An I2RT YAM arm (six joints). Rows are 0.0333 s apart.
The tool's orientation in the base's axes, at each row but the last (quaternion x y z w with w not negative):
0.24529, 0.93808, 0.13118, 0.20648
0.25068, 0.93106, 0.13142, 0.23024
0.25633, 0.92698, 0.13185, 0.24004
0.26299, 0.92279, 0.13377, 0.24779
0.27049, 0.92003, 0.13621, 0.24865
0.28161, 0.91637, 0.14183, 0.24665
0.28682, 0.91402, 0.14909, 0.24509
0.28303, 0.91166, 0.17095, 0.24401
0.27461, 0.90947, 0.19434, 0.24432
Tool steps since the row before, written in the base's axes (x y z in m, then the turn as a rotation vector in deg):
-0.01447, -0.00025, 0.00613, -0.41, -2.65, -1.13
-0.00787, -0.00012, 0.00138, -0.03, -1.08, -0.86
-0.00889, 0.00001, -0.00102, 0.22, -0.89, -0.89
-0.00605, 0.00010, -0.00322, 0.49, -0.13, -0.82
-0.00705, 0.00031, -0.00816, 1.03, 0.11, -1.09
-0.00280, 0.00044, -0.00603, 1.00, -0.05, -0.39
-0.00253, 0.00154, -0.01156, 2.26, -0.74, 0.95
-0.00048, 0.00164, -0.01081, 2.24, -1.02, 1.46
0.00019, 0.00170, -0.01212, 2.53, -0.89, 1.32
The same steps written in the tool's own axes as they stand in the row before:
0.00939, -0.00396, -0.01197, -0.67, -2.80, 0.43
0.00548, -0.00280, -0.00509, -0.23, -1.23, 0.58
0.00709, -0.00403, -0.00369, -0.31, -0.98, 0.76
0.00577, -0.00367, -0.00047, -0.12, -0.21, 0.93
0.00845, -0.00592, 0.00314, -0.27, 0.11, 1.47
0.00452, -0.00330, 0.00362, -0.60, 0.25, 0.85
0.00692, -0.00470, 0.00851, -2.40, 0.83, 0.31
0.00509, -0.00379, 0.00892, -2.73, 0.83, -0.16
0.00496, -0.00452, 0.01024, -2.82, 0.98, 0.14

